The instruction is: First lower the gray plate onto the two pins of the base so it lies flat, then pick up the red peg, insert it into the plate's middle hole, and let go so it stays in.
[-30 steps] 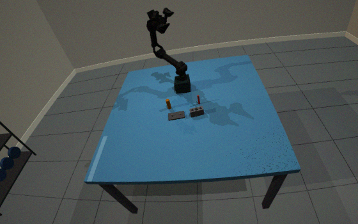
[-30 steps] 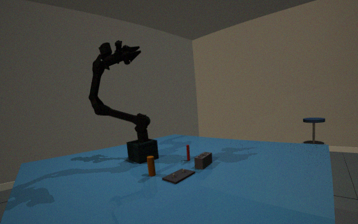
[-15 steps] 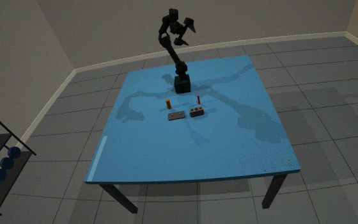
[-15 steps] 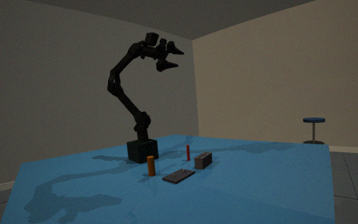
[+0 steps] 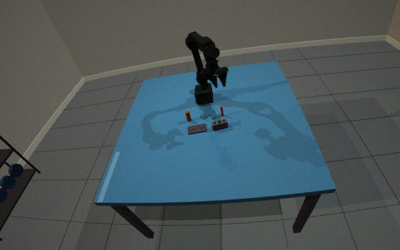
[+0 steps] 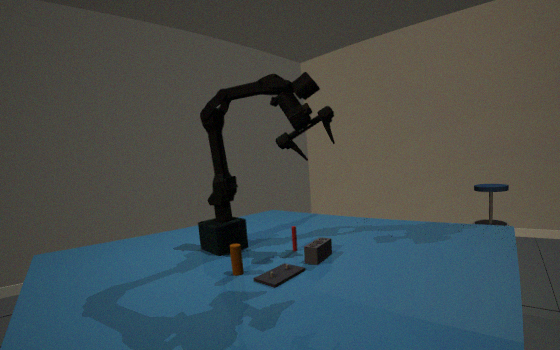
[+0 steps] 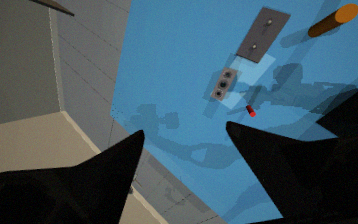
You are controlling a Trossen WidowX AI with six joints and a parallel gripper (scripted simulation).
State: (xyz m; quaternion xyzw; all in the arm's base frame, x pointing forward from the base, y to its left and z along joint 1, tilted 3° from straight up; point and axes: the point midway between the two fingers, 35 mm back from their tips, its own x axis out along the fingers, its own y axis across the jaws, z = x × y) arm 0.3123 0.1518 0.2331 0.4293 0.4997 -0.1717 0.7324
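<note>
The gray plate lies 270 mm below my gripper tip and 40 mm to the right of it. Round my gripper tip: red peg (270 mm below, 110 mm behind, 20 mm to the right); dark flat base (300 mm below, 190 mm to the right, 10 mm ahead); orange cylinder (270 mm below, 260 mm to the right, 90 mm behind).
</note>
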